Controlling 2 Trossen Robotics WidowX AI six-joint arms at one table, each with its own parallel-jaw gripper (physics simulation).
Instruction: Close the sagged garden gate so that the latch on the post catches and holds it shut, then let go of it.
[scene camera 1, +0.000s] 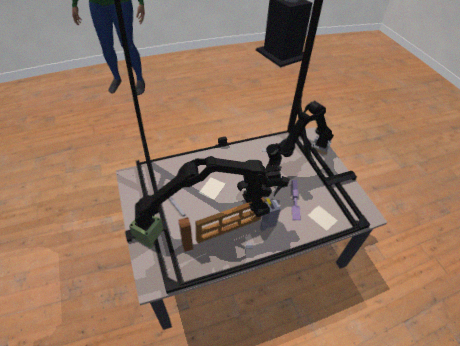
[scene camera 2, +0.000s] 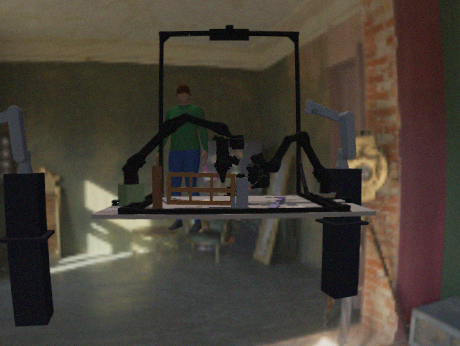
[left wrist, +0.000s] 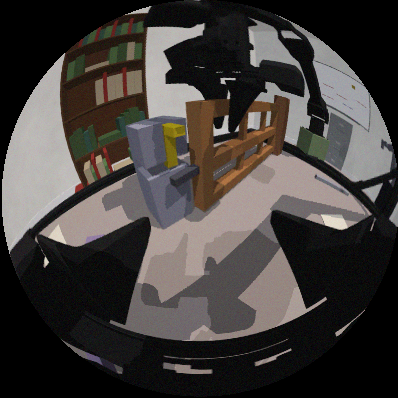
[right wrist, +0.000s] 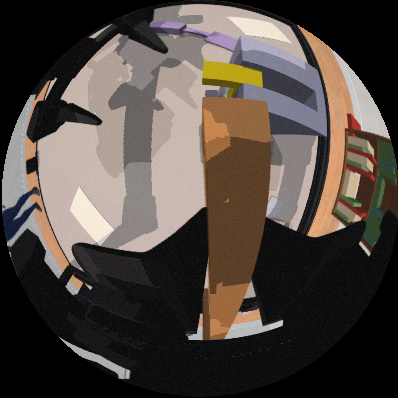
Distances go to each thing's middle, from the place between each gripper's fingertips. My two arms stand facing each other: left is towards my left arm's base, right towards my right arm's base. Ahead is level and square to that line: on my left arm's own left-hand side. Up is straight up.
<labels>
The yellow latch (right wrist: 230, 75) lies 20 mm ahead of my right hand and 80 mm to the left of it. Also, from my right hand: wooden gate (scene camera 1: 200, 231) (10 mm behind, 90 mm to the right, 30 mm below); grey latch post (right wrist: 291, 87) (50 mm ahead, 70 mm to the left, 50 mm below).
The yellow latch is 70 mm ahead of my left hand, 40 mm to the right of it and 20 mm above it. From my left hand the other things lie so: wooden gate (40 mm ahead, 210 mm to the right); then grey latch post (100 mm ahead, 60 mm to the right, 20 mm below).
</labels>
